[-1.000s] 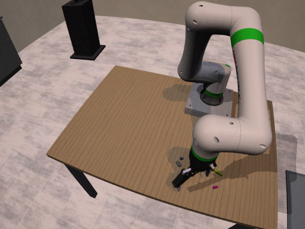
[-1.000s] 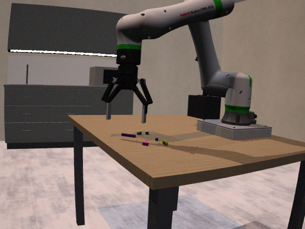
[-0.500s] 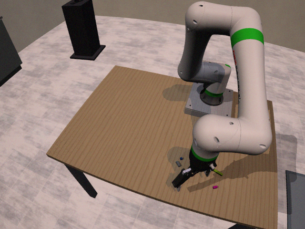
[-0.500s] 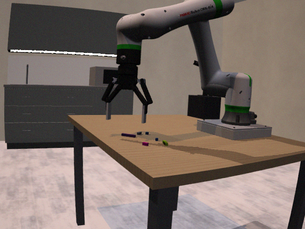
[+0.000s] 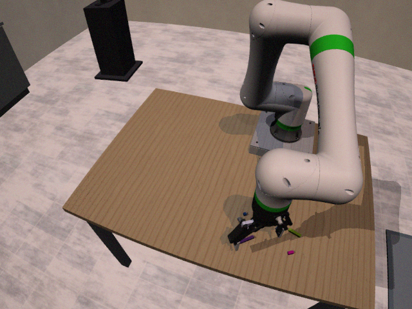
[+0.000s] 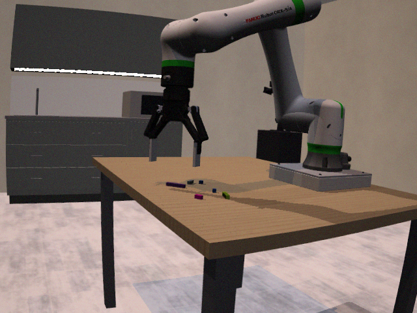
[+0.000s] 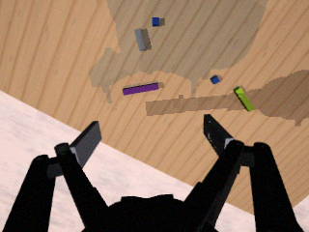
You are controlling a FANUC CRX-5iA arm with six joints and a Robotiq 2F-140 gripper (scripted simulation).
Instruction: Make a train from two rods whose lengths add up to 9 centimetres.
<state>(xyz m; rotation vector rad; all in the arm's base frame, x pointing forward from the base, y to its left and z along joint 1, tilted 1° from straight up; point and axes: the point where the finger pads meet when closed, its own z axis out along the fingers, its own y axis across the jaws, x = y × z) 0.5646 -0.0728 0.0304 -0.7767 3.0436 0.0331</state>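
The grey rod is 100 mm behind my hand, 80 mm below it and 60 mm to the right of it. The rest, counted from my hand: purple rod 80 mm below, 30 mm to the right, 30 mm behind; magenta rod 130 mm to the left, 80 mm below, 10 mm behind; lime rod 140 mm to the left, 90 mm behind, 80 mm below.
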